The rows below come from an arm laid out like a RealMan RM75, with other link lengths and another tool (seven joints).
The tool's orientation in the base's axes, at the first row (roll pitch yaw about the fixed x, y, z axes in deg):
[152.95 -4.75 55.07]
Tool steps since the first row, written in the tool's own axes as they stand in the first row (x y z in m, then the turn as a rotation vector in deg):
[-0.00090 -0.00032 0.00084 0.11 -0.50 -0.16]
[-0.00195 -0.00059 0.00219 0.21 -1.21 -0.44]
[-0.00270 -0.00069 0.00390 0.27 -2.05 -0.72]
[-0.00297 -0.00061 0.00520 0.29 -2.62 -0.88]
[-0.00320 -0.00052 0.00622 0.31 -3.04 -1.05]
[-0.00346 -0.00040 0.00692 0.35 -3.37 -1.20]
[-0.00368 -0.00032 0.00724 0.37 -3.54 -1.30]
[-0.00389 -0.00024 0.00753 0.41 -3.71 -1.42]
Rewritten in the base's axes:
[-0.00039 -0.00073 -0.00097 -0.36 0.39 -0.08]
[-0.00062 -0.00171 -0.00237 -0.92 0.91 -0.14]
[-0.00041 -0.00261 -0.00400 -1.60 1.47 -0.27]
[0.00003 -0.00314 -0.00514 -2.06 1.83 -0.38]
[0.00039 -0.00358 -0.00602 -2.41 2.11 -0.42]
[0.00061 -0.00399 -0.00661 -2.69 2.35 -0.43]
[0.00068 -0.00428 -0.00688 -2.84 2.48 -0.42]
[0.00074 -0.00455 -0.00711 -2.98 2.63 -0.39]

